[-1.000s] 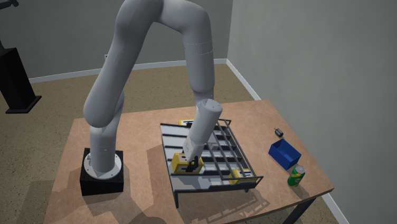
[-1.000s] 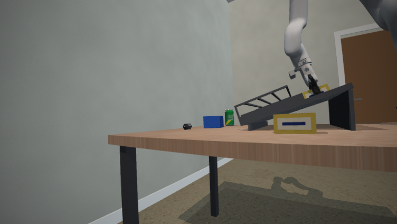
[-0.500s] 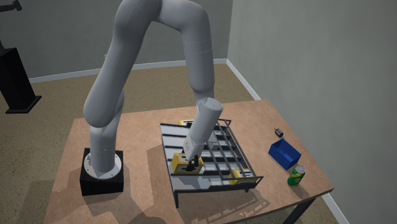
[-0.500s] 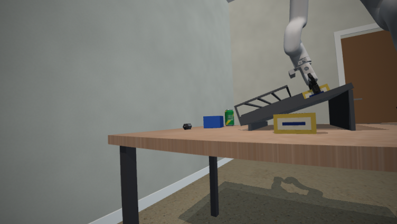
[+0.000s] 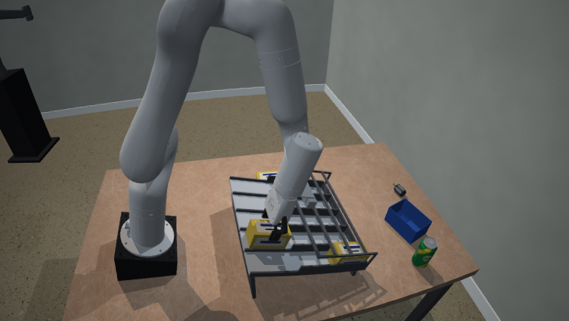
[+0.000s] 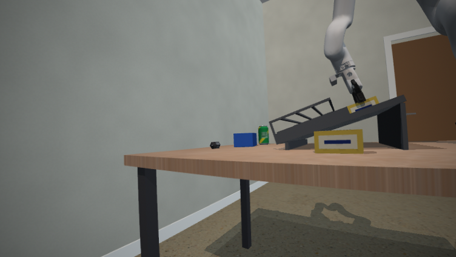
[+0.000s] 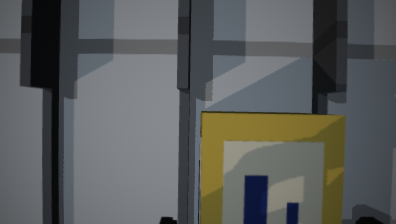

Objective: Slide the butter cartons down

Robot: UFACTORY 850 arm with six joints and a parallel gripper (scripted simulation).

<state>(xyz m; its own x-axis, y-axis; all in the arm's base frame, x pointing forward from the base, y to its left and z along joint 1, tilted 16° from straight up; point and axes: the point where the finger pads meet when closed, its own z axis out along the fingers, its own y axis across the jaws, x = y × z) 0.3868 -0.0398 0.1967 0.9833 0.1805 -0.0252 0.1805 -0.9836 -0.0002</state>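
Right now the dark divider is 6 cm below my hand, 5 cm to the right of it and 1 cm behind it. The rest, counted from my hand: small black object: 61 cm ahead, 33 cm to the left, 18 cm below.
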